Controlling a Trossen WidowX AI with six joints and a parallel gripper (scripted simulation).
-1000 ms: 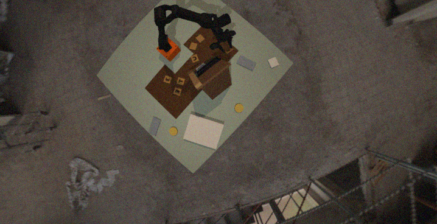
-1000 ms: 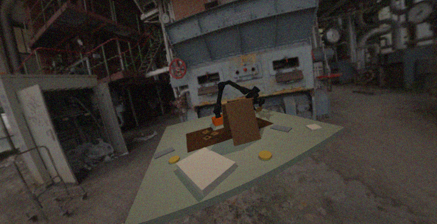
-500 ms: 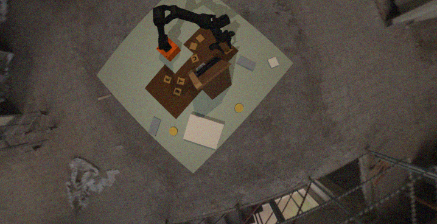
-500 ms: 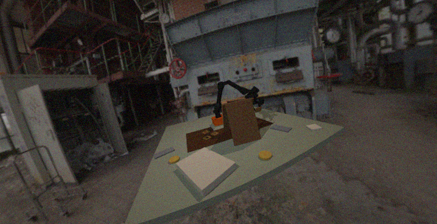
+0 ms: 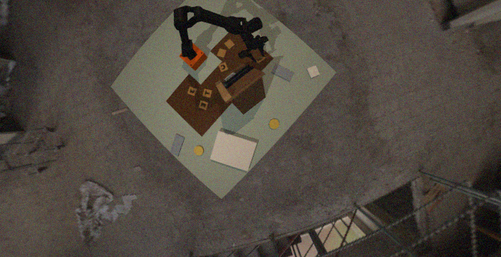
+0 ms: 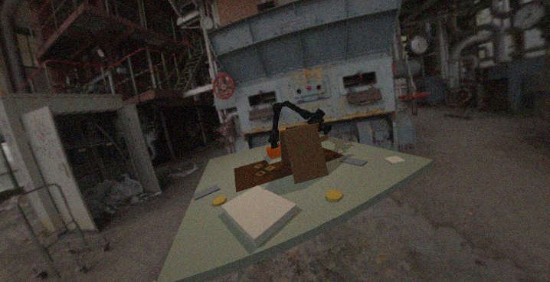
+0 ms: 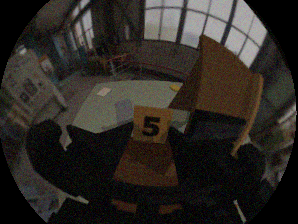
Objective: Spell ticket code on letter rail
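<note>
The white ticket lies 200 mm to the right of my gripper tip, 90 mm below it and 60 mm behind it. Round my gripper tip: tan tile 280 mm behind, 150 mm below, 40 mm to the right; white slab 500 mm to the right, 340 mm ahead, 140 mm below; brown mat 280 mm to the right, 160 mm below, 160 mm behind.
</note>
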